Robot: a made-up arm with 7 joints.
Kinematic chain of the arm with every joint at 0, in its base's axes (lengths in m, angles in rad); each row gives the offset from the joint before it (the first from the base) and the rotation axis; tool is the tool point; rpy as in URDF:
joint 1: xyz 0 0 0.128 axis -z
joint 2: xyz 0 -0.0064 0.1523 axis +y
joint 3: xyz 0 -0.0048 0.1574 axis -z
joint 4: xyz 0 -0.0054 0.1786 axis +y
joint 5: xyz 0 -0.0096 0.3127 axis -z
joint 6: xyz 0 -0.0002 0.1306 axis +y
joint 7: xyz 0 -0.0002 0.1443 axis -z
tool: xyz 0 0 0 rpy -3.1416 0 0
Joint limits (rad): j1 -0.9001..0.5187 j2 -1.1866..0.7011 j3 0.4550..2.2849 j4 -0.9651..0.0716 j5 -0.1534..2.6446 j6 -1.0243..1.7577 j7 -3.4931..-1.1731
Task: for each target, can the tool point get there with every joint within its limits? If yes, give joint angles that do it. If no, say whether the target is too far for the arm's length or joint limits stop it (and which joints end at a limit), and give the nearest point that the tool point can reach.
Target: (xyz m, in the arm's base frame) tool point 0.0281 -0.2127 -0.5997
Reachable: no: joint limits stop it (at a limit: joint 1, joint 2, joint 3, joint 4) | nearest point -0.4427 -0.4079 0.0760 | short by 0.846 m
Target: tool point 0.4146 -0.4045 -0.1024
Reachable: no: joint limits stop it (at a limit: joint 1, joint 2, joint 3, joint 4, joint 6) | nearest point 0.7082 -0.0781 0.4801 | short by 0.729 m
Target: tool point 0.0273 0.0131 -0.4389
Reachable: no: joint limits stop it (at a limit: joint 1, joint 2, joint 3, joint 4, joint 5, joint 6) | nearest point -0.4636 0.3759 0.0788 | short by 0.800 m
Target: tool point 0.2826 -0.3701 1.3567
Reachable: no: too far | nearest point 0.2470 -0.2499 1.1295 | short by 0.259 m
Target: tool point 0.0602 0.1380 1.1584
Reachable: yes | joints -0.0814 0.2666 1.0618 -0.4582 0.8378 0.5565 -2.6276
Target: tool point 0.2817 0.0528 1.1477
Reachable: yes | joints 0.1952 0.4249 0.9729 -0.2935 1.0219 0.1115 -1.5352
